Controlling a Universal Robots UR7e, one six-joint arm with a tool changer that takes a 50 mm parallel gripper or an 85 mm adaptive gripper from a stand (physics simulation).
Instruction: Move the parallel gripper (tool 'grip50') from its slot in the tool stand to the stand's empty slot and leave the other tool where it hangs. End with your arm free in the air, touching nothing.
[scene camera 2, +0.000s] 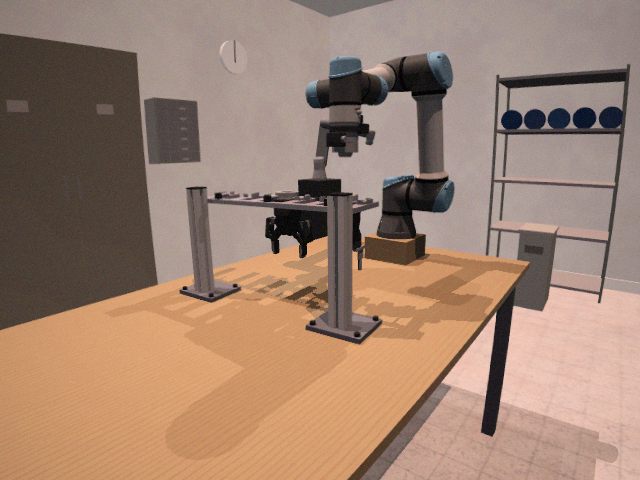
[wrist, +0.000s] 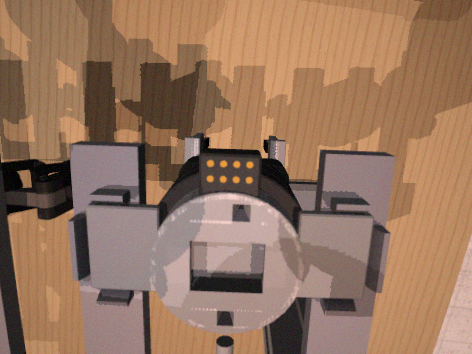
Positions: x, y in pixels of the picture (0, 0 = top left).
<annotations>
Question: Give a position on a parallel gripper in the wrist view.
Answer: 228, 248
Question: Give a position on a black adaptive gripper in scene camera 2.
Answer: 288, 221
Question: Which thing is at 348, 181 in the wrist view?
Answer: A tool stand.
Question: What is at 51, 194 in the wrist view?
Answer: A black adaptive gripper.
</annotations>
